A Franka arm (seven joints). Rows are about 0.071 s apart.
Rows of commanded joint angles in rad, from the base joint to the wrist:
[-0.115, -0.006, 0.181, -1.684, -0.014, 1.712, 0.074]
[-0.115, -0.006, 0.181, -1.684, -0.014, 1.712, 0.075]
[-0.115, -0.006, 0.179, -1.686, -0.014, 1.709, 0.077]
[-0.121, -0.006, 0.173, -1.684, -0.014, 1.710, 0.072]
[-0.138, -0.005, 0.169, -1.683, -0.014, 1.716, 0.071]
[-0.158, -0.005, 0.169, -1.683, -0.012, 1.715, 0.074]
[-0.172, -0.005, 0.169, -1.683, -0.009, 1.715, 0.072]
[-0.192, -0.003, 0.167, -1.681, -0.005, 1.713, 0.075]
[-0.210, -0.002, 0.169, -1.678, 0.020, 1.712, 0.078]
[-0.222, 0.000, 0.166, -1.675, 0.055, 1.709, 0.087]
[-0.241, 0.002, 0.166, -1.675, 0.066, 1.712, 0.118]
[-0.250, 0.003, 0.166, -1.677, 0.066, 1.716, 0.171]
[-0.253, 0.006, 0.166, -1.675, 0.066, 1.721, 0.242]
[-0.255, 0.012, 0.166, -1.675, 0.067, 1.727, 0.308]
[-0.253, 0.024, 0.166, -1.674, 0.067, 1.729, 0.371]
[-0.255, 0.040, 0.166, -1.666, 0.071, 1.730, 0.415]
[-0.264, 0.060, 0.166, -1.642, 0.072, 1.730, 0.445]
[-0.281, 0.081, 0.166, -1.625, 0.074, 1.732, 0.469]
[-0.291, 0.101, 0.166, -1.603, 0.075, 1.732, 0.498]
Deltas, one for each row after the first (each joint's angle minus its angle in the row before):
[0.000, 0.000, 0.000, 0.000, 0.000, 0.000, 0.001]
[0.000, 0.000, -0.002, -0.002, 0.000, -0.003, 0.002]
[-0.006, 0.000, -0.006, 0.002, 0.000, 0.001, -0.005]
[-0.017, 0.001, -0.004, 0.001, 0.000, 0.006, -0.001]
[-0.020, 0.000, 0.000, 0.000, 0.002, -0.001, 0.003]
[-0.014, 0.000, 0.000, 0.000, 0.003, 0.000, -0.002]
[-0.020, 0.002, -0.002, 0.002, 0.004, -0.002, 0.003]
[-0.018, 0.001, 0.002, 0.003, 0.025, -0.001, 0.003]
[-0.012, 0.002, -0.003, 0.003, 0.035, -0.003, 0.009]
[-0.019, 0.002, 0.000, 0.000, 0.011, 0.003, 0.031]
[-0.009, 0.001, 0.000, -0.002, 0.000, 0.004, 0.053]
[-0.003, 0.003, 0.000, 0.002, 0.000, 0.005, 0.071]
[-0.002, 0.006, 0.000, 0.000, 0.001, 0.006, 0.066]
[0.002, 0.012, 0.000, 0.001, 0.000, 0.002, 0.063]
[-0.002, 0.016, 0.000, 0.008, 0.004, 0.001, 0.044]
[-0.009, 0.020, 0.000, 0.024, 0.001, 0.000, 0.030]
[-0.017, 0.021, 0.000, 0.017, 0.002, 0.002, 0.024]
[-0.010, 0.020, 0.000, 0.022, 0.001, 0.000, 0.029]

